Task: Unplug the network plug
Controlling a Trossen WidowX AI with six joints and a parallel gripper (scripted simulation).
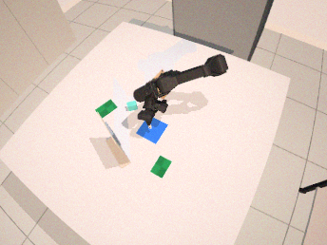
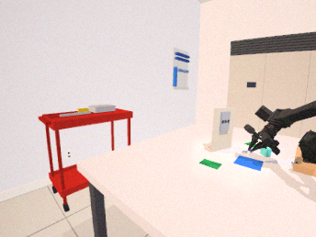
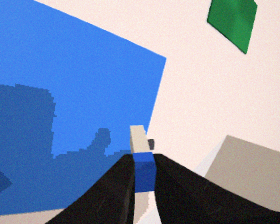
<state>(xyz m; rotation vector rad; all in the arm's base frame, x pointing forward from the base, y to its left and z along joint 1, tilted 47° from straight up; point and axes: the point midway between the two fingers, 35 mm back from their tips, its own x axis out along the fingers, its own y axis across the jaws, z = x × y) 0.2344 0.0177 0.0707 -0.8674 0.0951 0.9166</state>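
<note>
The blue marked square is 60 mm below my gripper tip and 10 mm behind it. Also, from my gripper tip: network plug: right at my gripper tip; grey upright panel: 160 mm ahead, 70 mm to the right, 60 mm above.
</note>
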